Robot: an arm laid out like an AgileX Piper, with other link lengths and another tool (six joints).
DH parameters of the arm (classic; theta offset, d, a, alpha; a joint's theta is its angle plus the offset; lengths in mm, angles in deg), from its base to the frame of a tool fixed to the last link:
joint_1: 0 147.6 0 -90
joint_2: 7.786 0 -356.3 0
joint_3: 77.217 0 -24.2 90
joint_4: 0 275.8 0 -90
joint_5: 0 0 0 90
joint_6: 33 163.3 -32.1 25
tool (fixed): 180 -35.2 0 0
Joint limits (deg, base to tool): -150..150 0..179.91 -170..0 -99.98..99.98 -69.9..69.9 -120..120
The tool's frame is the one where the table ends.
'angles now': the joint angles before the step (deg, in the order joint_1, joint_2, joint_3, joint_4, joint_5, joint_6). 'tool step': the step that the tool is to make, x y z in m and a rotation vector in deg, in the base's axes. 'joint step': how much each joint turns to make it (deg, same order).
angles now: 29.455, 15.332, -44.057, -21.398, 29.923, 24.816
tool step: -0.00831, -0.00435, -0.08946, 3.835, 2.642, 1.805
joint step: 0.001, -11.971, 15.831, 1.065, -2.894, 4.356
